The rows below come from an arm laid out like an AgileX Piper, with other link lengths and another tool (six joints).
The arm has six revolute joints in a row. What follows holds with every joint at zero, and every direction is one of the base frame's. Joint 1 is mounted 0.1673 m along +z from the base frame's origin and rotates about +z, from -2.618 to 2.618 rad. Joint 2 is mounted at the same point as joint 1 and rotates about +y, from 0 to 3.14 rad. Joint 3 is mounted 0.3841 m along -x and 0.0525 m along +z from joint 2 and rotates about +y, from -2.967 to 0 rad. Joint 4 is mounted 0.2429 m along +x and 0.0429 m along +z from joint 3 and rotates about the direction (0.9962, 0, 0.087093), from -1.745 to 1.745 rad. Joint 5 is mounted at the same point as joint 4 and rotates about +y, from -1.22 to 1.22 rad. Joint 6 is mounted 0.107 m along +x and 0.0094 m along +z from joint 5 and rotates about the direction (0.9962, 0, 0.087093), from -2.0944 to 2.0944 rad. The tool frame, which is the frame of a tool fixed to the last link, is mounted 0.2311 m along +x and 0.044 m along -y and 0.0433 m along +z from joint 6; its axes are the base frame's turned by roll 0.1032, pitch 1.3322 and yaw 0.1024 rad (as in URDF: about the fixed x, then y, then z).
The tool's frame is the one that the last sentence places.
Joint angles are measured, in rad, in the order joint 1, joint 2, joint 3, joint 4, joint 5, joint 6. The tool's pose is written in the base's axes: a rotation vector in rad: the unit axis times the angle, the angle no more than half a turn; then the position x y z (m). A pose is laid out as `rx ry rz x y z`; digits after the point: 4 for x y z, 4 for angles.
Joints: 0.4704, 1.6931, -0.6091, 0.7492, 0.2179, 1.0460
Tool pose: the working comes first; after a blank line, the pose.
Where each joint sits with the arm in this pose, in the base's axes (m; each line is computed from the numbers above, not from the rounded line before):
joint 1: 0.0000 0.0000 0.1673
joint 2: 0.0000 0.0000 0.1673
joint 3: 0.0882 0.0449 0.5421
joint 4: 0.2233 0.1135 0.3475
joint 5: 0.2233 0.1135 0.3475
joint 6: 0.2542 0.1470 0.2502
the tool: 0.2890 0.1886 0.0173

1.8198 2.3104 0.5119 0.2890 0.1886 0.0173
